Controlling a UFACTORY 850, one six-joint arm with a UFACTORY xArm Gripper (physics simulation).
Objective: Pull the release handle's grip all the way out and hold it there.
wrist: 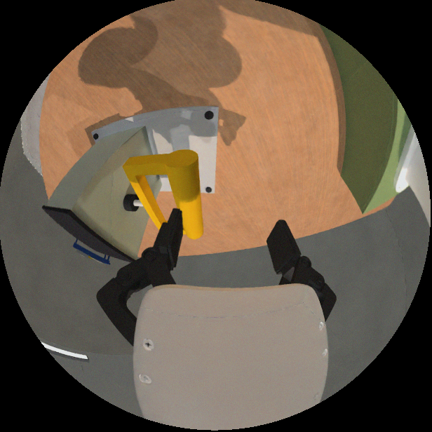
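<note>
The release handle's yellow grip [187, 195] is left of the middle of the wrist view, a thick bar joined to a thinner yellow frame. It stands out from a grey-green housing [107, 192] on a light metal base plate [207, 155]. A short rod with a black collar [131, 202] shows between the housing and the frame. My gripper [229, 226] is open with nothing between its fingers. The left finger's tip overlaps the lower part of the grip in view; whether they touch I cannot tell. The right finger is well to the right of the grip.
The base plate lies on a wooden table top [280, 125]. A long green object [367, 115] runs along the right side. A dark plate with a blue bracket [91, 251] is on the housing's lower left side. Grey floor [370, 260] shows beyond the table's near edge. The arm's shadow falls across the table.
</note>
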